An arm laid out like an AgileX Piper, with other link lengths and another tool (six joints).
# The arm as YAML. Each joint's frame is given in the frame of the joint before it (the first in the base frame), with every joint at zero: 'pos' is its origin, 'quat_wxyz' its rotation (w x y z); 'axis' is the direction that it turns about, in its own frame. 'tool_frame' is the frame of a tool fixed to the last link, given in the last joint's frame.
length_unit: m
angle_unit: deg
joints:
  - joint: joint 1
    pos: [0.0, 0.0, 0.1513]
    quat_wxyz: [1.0, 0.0, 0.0, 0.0]
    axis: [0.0, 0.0, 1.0]
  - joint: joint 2
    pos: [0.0, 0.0, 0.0]
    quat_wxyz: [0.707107, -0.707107, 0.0, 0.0]
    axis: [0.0, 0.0, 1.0]
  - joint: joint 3
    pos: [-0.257, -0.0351, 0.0]
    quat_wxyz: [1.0, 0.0, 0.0, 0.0]
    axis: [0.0, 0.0, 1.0]
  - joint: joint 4
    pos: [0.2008, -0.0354, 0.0]
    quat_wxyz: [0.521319, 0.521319, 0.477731, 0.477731]
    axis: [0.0, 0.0, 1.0]
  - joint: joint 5
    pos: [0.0, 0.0, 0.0]
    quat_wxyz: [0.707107, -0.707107, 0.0, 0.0]
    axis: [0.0, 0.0, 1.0]
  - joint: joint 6
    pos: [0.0, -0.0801, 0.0]
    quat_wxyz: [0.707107, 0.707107, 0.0, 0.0]
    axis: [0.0, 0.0, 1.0]
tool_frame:
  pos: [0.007, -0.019, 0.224]
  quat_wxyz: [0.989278, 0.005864, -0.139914, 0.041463]
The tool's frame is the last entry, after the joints.
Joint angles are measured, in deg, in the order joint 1, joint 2, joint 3, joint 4, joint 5, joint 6. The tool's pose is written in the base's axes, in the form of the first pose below.
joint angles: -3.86 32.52 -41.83 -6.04 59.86 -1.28
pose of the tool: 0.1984, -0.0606, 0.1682; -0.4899, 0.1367, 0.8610; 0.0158, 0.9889, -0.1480; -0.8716, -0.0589, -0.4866
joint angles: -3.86 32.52 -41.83 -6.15 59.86 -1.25
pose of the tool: 0.1983, -0.0611, 0.1682; -0.4900, 0.1375, 0.8608; 0.0149, 0.9887, -0.1495; -0.8716, -0.0604, -0.4865
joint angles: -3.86 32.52 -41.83 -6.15 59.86 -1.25
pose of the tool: 0.1983, -0.0611, 0.1682; -0.4900, 0.1375, 0.8608; 0.0149, 0.9887, -0.1495; -0.8716, -0.0604, -0.4865
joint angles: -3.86 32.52 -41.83 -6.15 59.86 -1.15
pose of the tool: 0.1983, -0.0610, 0.1682; -0.4897, 0.1388, 0.8608; 0.0165, 0.9886, -0.1500; -0.8717, -0.0592, -0.4864
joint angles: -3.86 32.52 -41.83 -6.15 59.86 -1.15
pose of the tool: 0.1983, -0.0610, 0.1682; -0.4897, 0.1388, 0.8608; 0.0165, 0.9886, -0.1500; -0.8717, -0.0592, -0.4864
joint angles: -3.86 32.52 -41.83 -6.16 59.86 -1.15
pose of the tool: 0.1983, -0.0611, 0.1682; -0.4897, 0.1388, 0.8607; 0.0164, 0.9885, -0.1501; -0.8717, -0.0594, -0.4864
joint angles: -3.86 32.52 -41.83 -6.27 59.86 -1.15
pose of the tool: 0.1982, -0.0616, 0.1683; -0.4898, 0.1393, 0.8606; 0.0150, 0.9884, -0.1514; -0.8717, -0.0612, -0.4862
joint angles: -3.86 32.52 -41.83 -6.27 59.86 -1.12
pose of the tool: 0.1982, -0.0616, 0.1683; -0.4898, 0.1397, 0.8606; 0.0155, 0.9883, -0.1515; -0.8717, -0.0609, -0.4862
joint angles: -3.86 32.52 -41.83 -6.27 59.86 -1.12
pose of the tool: 0.1982, -0.0616, 0.1683; -0.4898, 0.1397, 0.8606; 0.0155, 0.9883, -0.1515; -0.8717, -0.0609, -0.4862
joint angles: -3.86 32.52 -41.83 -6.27 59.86 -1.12
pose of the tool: 0.1982, -0.0616, 0.1683; -0.4898, 0.1397, 0.8606; 0.0155, 0.9883, -0.1515; -0.8717, -0.0609, -0.4862
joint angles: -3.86 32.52 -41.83 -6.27 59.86 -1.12
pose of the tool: 0.1982, -0.0616, 0.1683; -0.4898, 0.1397, 0.8606; 0.0155, 0.9883, -0.1515; -0.8717, -0.0609, -0.4862
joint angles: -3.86 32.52 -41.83 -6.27 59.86 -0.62
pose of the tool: 0.1981, -0.0615, 0.1682; -0.4886, 0.1458, 0.8602; 0.0238, 0.9878, -0.1539; -0.8722, -0.0547, -0.4861
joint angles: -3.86 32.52 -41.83 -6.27 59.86 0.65
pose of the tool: 0.1978, -0.0614, 0.1679; -0.4853, 0.1615, 0.8593; 0.0448, 0.9861, -0.1600; -0.8732, -0.0391, -0.4858
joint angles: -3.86 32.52 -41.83 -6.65 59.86 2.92
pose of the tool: 0.1971, -0.0628, 0.1676; -0.4789, 0.1909, 0.8569; 0.0775, 0.9815, -0.1753; -0.8745, -0.0176, -0.4848
